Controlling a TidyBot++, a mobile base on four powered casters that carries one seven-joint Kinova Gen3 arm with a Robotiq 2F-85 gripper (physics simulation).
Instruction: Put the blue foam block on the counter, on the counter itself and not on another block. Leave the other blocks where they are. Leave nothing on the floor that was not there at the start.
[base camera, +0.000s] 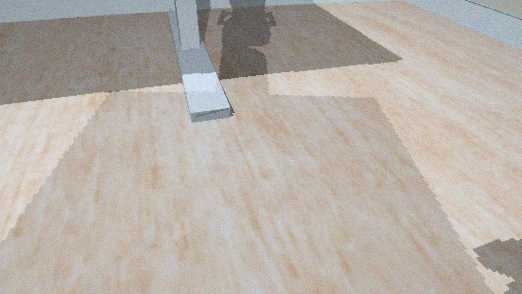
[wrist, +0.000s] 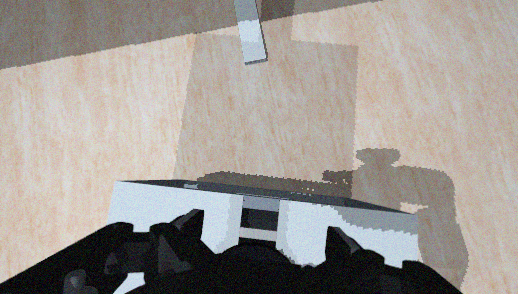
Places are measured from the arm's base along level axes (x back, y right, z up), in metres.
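Pixels of known places: gripper, fingertip midpoint: (wrist: 263, 231).
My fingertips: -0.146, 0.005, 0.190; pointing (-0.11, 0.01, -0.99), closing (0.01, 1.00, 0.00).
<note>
Behind a point stands the place of what it marks, as x, y, z.
My gripper (wrist: 263, 231) @[-0.146, 0.005, 0.190] is at the bottom of the wrist view, its two black fingers spread wide apart, with no block between them. It is open. The blue foam block does not show in either view. The counter and the other foam blocks do not show in either view.
A pale grey upright post (base camera: 187, 25) @[-0.892, -0.165, -0.307] stands on a long flat foot (base camera: 202, 92) (wrist: 252, 42) on the wood floor (base camera: 280, 200) @[-0.392, 0.049, -0.396] (wrist: 100, 130) @[-0.288, -0.610, -0.397]. A pale boxy body (wrist: 155, 200) @[-0.127, -0.175, -0.014] lies behind the fingers at the bottom of the wrist view. Walls (base camera: 75, 9) @[-1.231, -0.633, -0.369] edge the floor at the back.
</note>
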